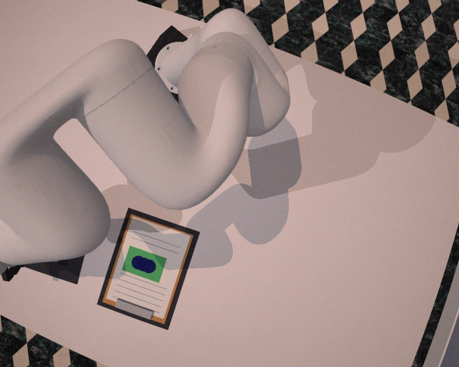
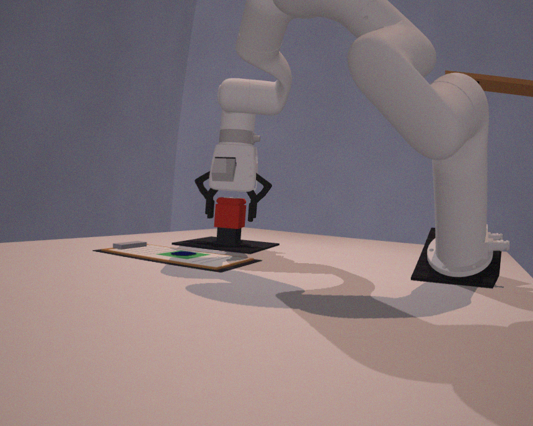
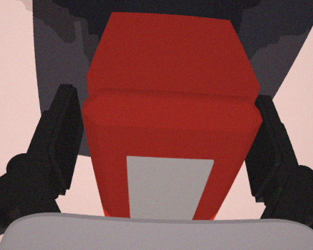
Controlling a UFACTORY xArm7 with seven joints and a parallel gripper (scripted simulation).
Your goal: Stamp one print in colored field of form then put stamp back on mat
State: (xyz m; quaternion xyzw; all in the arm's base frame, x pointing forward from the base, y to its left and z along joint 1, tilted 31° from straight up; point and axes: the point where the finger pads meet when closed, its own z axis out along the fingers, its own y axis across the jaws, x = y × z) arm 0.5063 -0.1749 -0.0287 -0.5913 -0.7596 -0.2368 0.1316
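Right now my hand is 1 cm above the red stamp. Also, from my hand: dark mat 6 cm below; then clipboard 2 cm behind, 27 cm to the left, 6 cm below; then black stamp foot 5 cm below.
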